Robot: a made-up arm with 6 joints.
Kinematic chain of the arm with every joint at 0, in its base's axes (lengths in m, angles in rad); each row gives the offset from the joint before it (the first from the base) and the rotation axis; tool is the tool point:
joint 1: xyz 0 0 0.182 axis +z
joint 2: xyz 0 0 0 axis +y
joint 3: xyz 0 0 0.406 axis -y
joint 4: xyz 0 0 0 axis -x
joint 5: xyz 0.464 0 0 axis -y
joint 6: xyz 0 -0.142 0 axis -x
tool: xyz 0 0 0
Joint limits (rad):
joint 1: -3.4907..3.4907
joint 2: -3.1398..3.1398
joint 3: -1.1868..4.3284
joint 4: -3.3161..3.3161
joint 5: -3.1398..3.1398
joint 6: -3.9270..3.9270
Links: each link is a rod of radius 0.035 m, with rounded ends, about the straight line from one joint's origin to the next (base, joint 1, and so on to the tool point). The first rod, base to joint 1, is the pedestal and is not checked.
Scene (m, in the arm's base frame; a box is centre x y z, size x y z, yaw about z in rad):
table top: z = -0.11
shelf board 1: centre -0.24 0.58 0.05 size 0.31 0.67 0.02 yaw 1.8
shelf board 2: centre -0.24 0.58 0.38 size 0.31 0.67 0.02 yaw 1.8
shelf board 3: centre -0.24 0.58 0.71 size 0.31 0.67 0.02 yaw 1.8
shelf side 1: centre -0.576 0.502 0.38 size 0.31 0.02 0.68 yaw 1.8
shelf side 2: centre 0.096 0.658 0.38 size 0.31 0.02 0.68 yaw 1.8
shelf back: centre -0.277 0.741 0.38 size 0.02 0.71 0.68 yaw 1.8
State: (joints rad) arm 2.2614 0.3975 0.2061 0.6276 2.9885 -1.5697
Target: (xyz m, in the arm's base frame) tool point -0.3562 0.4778 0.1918
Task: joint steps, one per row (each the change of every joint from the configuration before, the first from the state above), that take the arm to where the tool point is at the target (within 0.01 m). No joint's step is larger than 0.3 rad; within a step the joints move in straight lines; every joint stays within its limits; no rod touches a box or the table.
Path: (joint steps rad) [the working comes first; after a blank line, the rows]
Joints at the target: 2.4184 0.6279 -0.2720 0.5303 2.9885 -1.5697
Straight joint move there: touches shelf board 2.

1: 0.1002 -0.2023 -0.2109 -0.0308 0.0000 0.0000
2: 0.1002 -0.2023 -0.2108 -0.0308 0.0000 0.0000
3: 0.1002 -0.2023 -0.2109 -0.0308 0.0000 0.0000
4: 0.0640 0.2674 -0.1549 -0.0413 0.0000 0.0000
5: 0.0640 0.2674 -0.1550 -0.0413 0.0000 0.0000
6: -0.1358 0.1512 0.2322 0.0389 0.0000 0.0000
7: -0.1358 0.1513 0.2322 0.0388 0.0000 0.0000

